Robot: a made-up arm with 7 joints. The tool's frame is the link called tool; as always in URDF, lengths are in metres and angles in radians.
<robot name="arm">
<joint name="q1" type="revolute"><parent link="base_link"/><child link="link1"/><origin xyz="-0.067 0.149 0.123"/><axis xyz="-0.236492 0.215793 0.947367"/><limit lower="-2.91" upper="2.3"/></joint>
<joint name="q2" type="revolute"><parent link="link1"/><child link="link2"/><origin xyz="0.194 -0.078 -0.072"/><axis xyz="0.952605 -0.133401 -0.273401"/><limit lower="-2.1" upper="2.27"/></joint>
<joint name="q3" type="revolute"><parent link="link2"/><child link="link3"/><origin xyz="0.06 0.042 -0.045"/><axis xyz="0 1 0"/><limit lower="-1.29" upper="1.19"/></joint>
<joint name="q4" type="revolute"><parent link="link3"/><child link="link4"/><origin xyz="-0.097 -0.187 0.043"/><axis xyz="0 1 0"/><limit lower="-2.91" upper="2.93"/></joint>
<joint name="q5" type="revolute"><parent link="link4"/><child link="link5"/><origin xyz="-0.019 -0.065 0.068"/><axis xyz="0 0 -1"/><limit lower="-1.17" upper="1.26"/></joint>
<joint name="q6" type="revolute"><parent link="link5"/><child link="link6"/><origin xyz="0.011 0.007 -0.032"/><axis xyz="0 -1 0"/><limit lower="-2.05" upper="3.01"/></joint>
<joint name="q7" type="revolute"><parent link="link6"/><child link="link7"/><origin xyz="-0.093 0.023 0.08"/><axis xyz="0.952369 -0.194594 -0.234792"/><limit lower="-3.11" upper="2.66"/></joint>
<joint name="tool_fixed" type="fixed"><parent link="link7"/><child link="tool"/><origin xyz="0.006 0.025 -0.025" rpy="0 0 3.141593"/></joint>
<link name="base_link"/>
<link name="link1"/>
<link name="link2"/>
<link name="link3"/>
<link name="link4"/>
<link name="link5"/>
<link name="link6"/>
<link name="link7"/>
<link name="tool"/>
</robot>
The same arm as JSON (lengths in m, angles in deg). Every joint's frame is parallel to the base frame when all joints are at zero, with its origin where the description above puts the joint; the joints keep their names.
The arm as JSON. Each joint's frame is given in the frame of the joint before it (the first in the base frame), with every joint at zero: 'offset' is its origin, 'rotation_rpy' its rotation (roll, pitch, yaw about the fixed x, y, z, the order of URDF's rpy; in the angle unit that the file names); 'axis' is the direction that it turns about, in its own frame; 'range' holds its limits. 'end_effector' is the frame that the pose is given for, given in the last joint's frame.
{"length_unit": "m", "angle_unit": "deg", "chain": [{"id": "q1", "offset": [-0.067, 0.149, 0.123], "rotation_rpy": [0.0, 0.0, 0.0], "axis": [-0.236492, 0.215793, 0.947367], "range": [-166.73, 131.78]}, {"id": "q2", "offset": [0.194, -0.078, -0.072], "rotation_rpy": [0.0, 0.0, 0.0], "axis": [0.952605, -0.133401, -0.273401], "range": [-120.32, 130.06]}, {"id": "q3", "offset": [0.06, 0.042, -0.045], "rotation_rpy": [0.0, 0.0, 0.0], "axis": [0.0, 1.0, 0.0], "range": [-73.91, 68.18]}, {"id": "q4", "offset": [-0.097, -0.187, 0.043], "rotation_rpy": [0.0, 0.0, 0.0], "axis": [0.0, 1.0, 0.0], "range": [-166.73, 167.88]}, {"id": "q5", "offset": [-0.019, -0.065, 0.068], "rotation_rpy": [0.0, 0.0, 0.0], "axis": [0.0, 0.0, -1.0], "range": [-67.04, 72.19]}, {"id": "q6", "offset": [0.011, 0.007, -0.032], "rotation_rpy": [0.0, 0.0, 0.0], "axis": [0.0, -1.0, 0.0], "range": [-117.46, 172.46]}, {"id": "q7", "offset": [-0.093, 0.023, 0.08], "rotation_rpy": [0.0, 0.0, 0.0], "axis": [0.952369, -0.194594, -0.234792], "range": [-178.19, 152.41]}], "end_effector": {"offset": [0.006, 0.025, -0.025], "rotation_rpy": [0.0, 0.0, -180.0]}}
